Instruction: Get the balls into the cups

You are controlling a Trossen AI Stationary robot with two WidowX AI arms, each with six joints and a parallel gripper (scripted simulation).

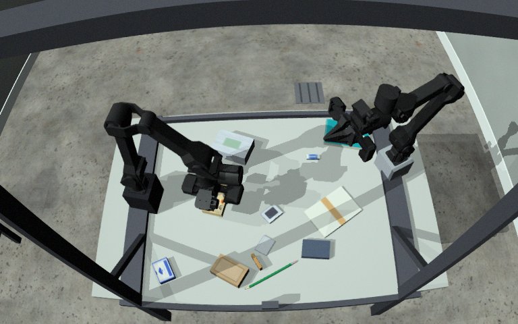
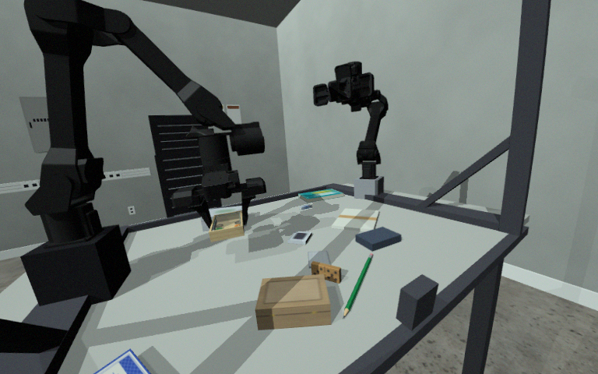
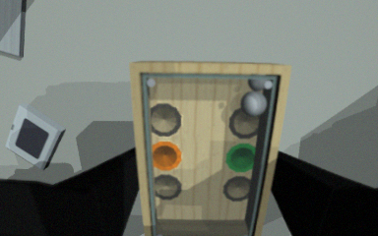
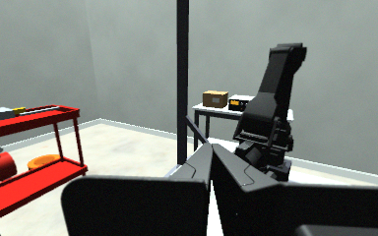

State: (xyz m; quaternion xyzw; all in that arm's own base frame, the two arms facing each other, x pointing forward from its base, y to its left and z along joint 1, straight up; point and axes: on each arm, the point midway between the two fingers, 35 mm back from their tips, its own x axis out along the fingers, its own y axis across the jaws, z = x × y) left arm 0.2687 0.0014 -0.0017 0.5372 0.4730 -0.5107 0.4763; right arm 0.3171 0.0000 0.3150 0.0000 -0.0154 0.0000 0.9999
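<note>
The covered wooden puzzle is 30 mm below my left hand. Round my left hand: dark blue block: 300 mm to the right, 190 mm behind, 100 mm below; then grey square tile: 170 mm to the right, 110 mm below, 40 mm behind; then white box: 240 mm ahead, 90 mm below, 70 mm to the right.
</note>
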